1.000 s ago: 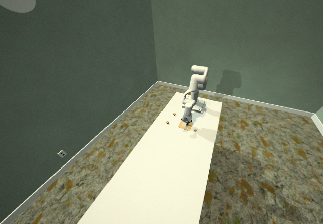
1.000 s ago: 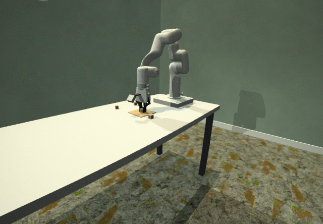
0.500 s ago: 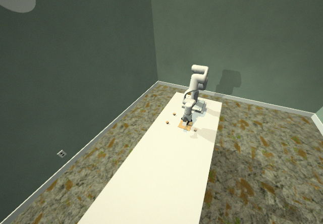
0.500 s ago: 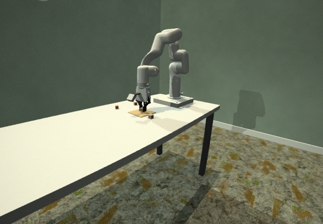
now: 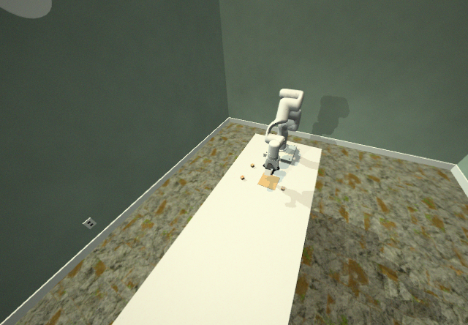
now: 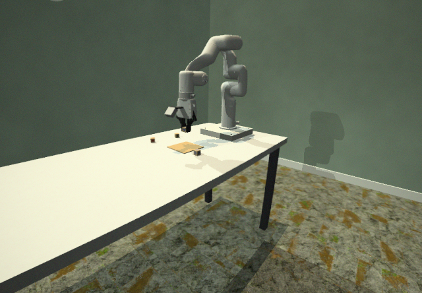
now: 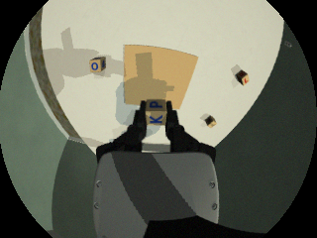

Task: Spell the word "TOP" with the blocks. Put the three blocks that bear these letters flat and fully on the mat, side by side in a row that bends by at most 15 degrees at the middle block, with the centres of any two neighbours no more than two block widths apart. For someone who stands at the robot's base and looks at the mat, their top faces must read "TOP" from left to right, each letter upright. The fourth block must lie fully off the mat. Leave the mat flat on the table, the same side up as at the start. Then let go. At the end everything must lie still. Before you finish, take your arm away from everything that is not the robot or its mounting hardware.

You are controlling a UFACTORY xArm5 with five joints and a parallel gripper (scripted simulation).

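The tan mat lies 11 cm below my hand.
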